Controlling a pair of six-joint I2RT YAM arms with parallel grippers.
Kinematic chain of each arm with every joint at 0, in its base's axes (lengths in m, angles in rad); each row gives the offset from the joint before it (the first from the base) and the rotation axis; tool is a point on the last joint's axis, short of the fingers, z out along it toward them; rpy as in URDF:
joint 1: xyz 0 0 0.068 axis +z
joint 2: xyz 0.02 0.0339 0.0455 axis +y
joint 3: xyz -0.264 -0.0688 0 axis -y
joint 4: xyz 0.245 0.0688 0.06 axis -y
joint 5: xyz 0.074 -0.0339 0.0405 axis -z
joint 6: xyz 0.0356 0 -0.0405 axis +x
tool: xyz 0 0 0 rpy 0 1.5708 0
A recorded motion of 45 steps. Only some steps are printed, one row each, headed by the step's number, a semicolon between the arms.
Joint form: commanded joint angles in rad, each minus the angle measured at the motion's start. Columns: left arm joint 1, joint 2, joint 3, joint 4, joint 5, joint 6; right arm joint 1, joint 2, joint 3, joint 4, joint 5, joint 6.
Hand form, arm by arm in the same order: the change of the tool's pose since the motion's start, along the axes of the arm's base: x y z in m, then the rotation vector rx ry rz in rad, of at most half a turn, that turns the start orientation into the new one. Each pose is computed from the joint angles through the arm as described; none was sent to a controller.
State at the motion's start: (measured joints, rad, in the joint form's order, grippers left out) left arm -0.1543 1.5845 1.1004 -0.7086 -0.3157 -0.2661; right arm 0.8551 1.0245 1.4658 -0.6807 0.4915 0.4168
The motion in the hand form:
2: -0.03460 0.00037 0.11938 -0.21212 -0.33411 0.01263; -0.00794 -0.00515 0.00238 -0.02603 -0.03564 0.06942
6: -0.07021 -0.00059 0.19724 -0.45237 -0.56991 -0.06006; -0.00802 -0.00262 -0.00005 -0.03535 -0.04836 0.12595
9: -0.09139 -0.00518 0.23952 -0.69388 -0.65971 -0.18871; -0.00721 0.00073 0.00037 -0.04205 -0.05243 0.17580
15: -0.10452 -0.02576 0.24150 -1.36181 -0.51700 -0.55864; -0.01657 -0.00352 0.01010 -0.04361 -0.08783 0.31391
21: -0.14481 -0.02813 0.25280 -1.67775 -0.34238 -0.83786; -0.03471 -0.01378 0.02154 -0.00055 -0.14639 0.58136
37: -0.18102 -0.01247 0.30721 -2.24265 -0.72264 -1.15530; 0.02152 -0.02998 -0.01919 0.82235 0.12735 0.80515
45: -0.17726 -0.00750 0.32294 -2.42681 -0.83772 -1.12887; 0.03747 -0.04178 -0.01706 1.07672 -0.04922 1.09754
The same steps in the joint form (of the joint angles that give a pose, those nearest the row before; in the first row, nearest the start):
2: -0.0022 -0.2634 0.1741 -0.0981 0.1265 -0.0973; 0.0054 -0.0335 -0.0131 0.0119 -0.0527 -0.0638
6: -0.0021 -0.3908 0.3259 -0.1060 0.3103 -0.1801; 0.0055 -0.0396 -0.0330 0.0379 -0.1048 -0.0930
9: -0.0007 -0.4293 0.4288 -0.0876 0.5414 -0.2583; 0.0055 -0.0320 -0.0300 0.0457 -0.1522 -0.1114
15: -0.0128 -0.5165 0.2332 0.3471 1.2109 -0.6504; 0.0040 -0.0488 -0.0008 0.0334 -0.2858 -0.1636
21: -0.0328 -0.6471 0.0272 0.9696 1.5349 -1.2040; -0.0175 -0.0949 0.0174 0.0320 -0.5741 -0.2097
37: -0.0359 -0.5123 0.0469 2.2177 1.0691 -2.0547; -0.4269 -0.1378 -0.4133 0.8810 -1.2123 0.7881
45: -0.0359 -0.4708 0.1160 2.2350 0.8710 -2.0810; -0.5298 0.0059 -0.5470 1.8021 -1.2892 1.3407

